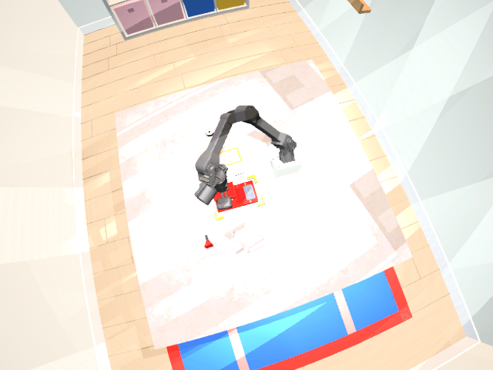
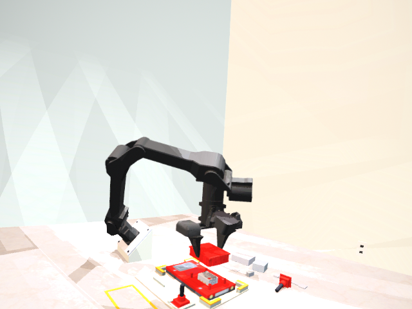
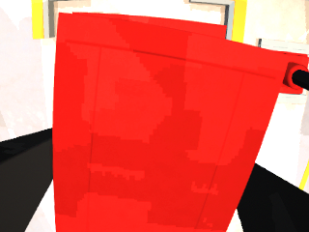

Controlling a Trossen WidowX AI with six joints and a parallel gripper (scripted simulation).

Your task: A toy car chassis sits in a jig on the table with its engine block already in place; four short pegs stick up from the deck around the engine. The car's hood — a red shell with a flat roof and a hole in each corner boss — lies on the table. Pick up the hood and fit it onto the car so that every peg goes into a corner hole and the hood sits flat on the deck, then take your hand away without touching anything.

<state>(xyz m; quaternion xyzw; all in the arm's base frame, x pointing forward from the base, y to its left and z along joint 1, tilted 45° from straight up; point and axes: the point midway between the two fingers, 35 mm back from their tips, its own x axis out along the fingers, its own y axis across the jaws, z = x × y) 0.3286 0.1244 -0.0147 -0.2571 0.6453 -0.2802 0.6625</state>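
My gripper tip is 9 cm above the white engine block, 1 cm to the right of it and 1 cm past it. From my gripper tip the other things lie so: red hood: 1 cm above.
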